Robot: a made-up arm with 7 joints. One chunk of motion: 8 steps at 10 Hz.
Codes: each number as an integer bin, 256 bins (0 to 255) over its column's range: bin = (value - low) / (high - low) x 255, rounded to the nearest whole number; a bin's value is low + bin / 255 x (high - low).
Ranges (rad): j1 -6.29..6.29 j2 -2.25..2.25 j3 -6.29..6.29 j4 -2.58..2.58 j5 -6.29..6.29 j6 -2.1..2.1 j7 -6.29..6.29
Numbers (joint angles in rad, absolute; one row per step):
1: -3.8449 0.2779 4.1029 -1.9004 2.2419 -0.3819 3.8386
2: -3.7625 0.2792 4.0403 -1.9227 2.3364 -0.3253 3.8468
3: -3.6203 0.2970 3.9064 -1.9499 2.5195 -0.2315 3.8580
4: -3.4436 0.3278 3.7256 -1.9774 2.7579 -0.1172 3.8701
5: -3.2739 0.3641 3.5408 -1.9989 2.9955 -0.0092 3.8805
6: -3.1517 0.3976 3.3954 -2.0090 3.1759 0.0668 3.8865
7: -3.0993 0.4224 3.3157 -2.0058 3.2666 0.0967 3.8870
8: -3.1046 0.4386 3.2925 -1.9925 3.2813 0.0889 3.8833
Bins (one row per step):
1: 50 143 211 34 173 104 205
2: 51 143 209 32 175 108 205
3: 54 144 207 31 179 113 206
4: 58 146 203 30 183 120 206
5: 61 148 199 29 188 127 206
6: 64 150 196 28 192 132 206
7: 65 151 195 28 194 133 206
8: 65 152 194 29 194 133 206

